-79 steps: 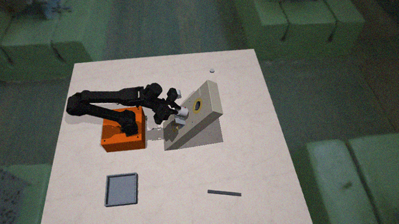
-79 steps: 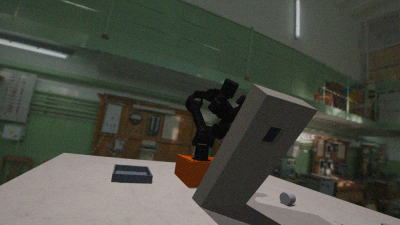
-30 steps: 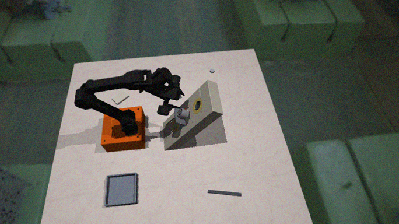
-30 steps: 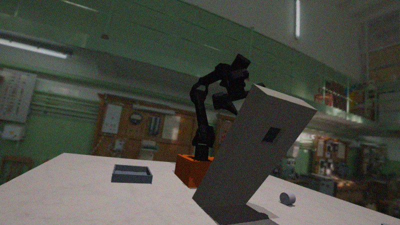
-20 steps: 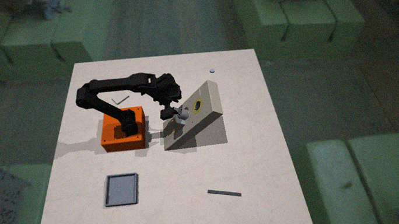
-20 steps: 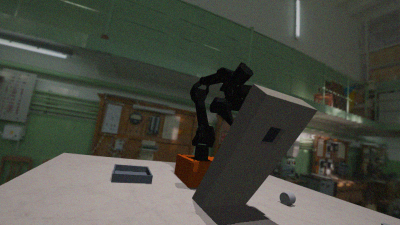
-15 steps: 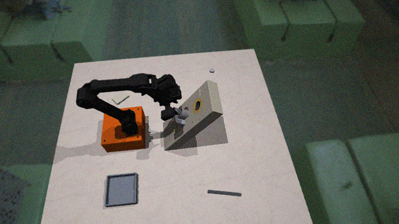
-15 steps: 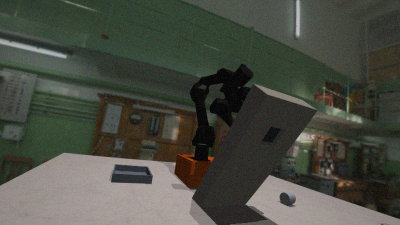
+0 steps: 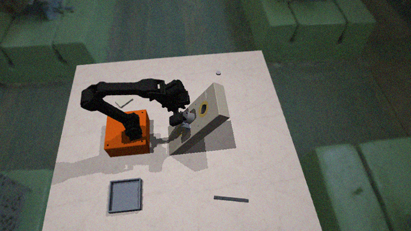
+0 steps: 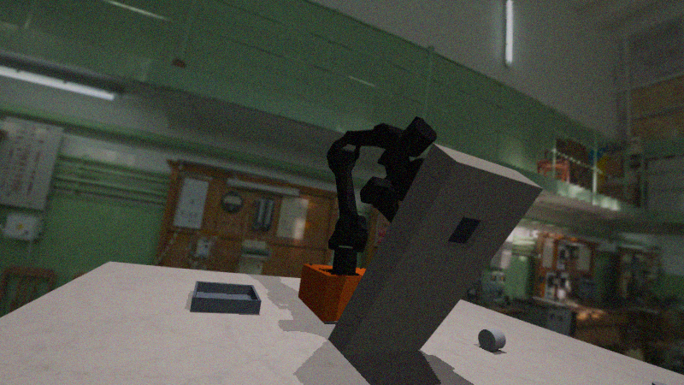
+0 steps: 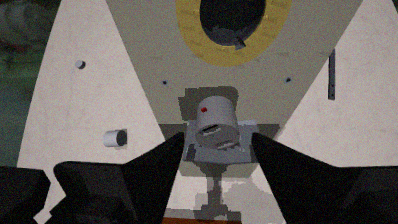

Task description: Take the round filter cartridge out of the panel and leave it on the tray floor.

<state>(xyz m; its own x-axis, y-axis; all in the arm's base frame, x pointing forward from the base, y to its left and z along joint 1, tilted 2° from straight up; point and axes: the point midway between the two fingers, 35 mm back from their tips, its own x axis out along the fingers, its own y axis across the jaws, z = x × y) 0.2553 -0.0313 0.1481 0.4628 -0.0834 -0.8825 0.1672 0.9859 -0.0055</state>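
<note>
Right now the round grey filter cartridge is 2 cm below my gripper tip and 1 cm ahead of it. Round my gripper tip: grey tray (37 cm behind, 24 cm to the right, 23 cm below).
</note>
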